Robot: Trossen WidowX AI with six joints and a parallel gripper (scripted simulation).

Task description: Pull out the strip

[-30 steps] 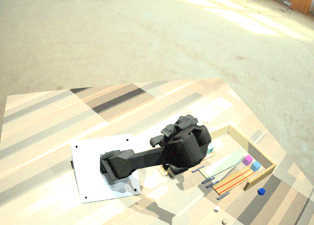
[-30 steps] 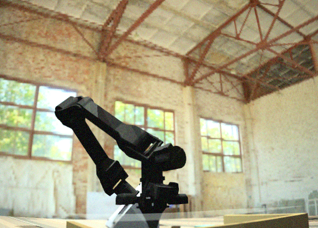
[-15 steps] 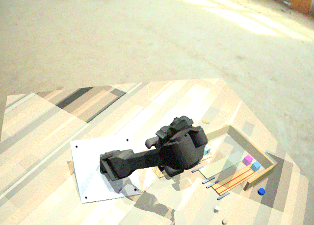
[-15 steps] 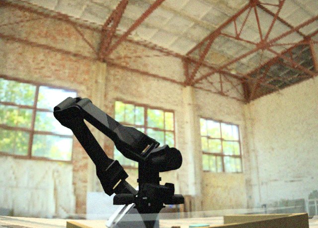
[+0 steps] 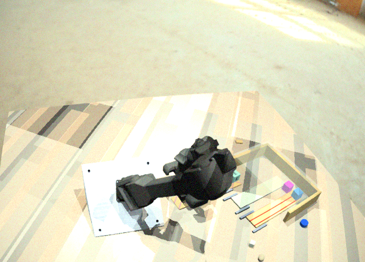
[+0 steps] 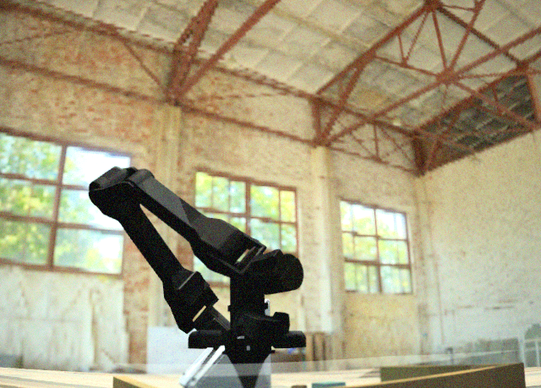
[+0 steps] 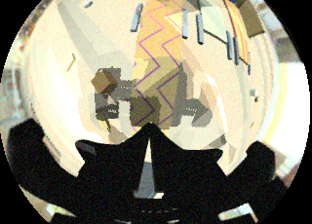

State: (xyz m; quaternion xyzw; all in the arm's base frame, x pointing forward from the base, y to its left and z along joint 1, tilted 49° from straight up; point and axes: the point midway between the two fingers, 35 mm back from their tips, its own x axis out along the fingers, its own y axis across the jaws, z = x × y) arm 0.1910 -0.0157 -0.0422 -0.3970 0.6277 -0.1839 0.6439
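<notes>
My gripper tip is now 210 mm short of the labelled cube, 70 mm to the right of it and 20 mm below it.
</notes>
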